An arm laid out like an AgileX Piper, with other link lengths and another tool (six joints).
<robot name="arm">
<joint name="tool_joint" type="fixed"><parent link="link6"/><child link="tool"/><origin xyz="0.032 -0.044 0.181" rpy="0.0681 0 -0.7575"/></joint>
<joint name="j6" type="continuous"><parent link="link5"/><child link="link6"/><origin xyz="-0.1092 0 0" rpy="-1.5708 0 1.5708"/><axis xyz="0 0 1"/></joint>
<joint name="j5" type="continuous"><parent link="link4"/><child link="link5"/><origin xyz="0 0 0" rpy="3.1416 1.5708 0"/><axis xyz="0 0 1"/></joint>
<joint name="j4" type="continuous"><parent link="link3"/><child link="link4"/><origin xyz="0.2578 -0.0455 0" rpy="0.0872 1.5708 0"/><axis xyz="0 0 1"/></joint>
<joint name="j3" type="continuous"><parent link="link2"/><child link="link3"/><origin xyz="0.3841 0.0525 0" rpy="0 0 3.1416"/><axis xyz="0 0 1"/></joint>
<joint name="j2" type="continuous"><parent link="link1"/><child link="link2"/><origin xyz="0 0 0" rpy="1.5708 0 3.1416"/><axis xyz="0 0 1"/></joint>
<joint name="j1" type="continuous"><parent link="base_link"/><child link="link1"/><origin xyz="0 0 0.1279"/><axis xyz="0 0 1"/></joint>
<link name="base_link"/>
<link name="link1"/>
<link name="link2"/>
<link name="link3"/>
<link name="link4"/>
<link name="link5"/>
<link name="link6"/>
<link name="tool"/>
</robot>
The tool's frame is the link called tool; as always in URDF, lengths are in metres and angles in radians. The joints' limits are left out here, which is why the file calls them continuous.
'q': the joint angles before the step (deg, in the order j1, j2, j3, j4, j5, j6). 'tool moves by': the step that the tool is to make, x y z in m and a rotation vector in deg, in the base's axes. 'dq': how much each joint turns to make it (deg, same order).
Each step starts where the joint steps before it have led.
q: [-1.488 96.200 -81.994 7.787 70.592 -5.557]
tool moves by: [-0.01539 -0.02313 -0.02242 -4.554 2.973 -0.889]
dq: [0.000 -0.118 3.030 -4.994 -0.216 1.822]
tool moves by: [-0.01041 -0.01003 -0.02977 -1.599 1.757 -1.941]
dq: [-0.001 0.169 5.622 -1.950 -4.146 2.335]
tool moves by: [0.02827 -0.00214 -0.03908 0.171 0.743 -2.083]
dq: [0.001 5.870 0.243 -0.015 -5.393 2.026]
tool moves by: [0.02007 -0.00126 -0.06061 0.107 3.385 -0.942]
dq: [0.000 8.291 0.000 0.000 -4.916 0.881]
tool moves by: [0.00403 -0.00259 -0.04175 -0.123 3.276 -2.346]
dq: [0.000 5.331 -0.001 -0.243 -2.083 2.465]
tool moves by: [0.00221 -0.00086 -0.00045 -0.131 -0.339 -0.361]
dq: [0.000 0.070 0.000 -0.139 -0.415 0.443]
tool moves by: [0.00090 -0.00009 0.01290 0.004 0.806 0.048]
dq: [-0.001 -0.383 -2.656 -0.042 3.845 -0.001]
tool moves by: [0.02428 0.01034 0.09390 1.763 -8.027 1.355]
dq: [0.001 -6.905 -7.978 2.212 6.956 -2.202]
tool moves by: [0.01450 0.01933 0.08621 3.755 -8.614 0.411]
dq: [-0.001 -5.608 -6.380 4.233 3.569 -1.157]
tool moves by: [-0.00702 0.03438 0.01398 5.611 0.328 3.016]
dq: [0.461 -0.197 -1.036 6.357 2.220 -3.101]
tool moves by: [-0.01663 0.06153 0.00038 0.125 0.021 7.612]
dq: [7.007 0.000 -0.039 0.268 0.195 -0.624]
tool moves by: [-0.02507 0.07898 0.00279 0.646 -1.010 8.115]
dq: [9.513 0.002 -0.003 0.214 -1.393 1.109]
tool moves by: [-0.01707 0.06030 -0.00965 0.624 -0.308 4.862]
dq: [7.290 1.677 -0.069 0.058 -2.600 1.926]
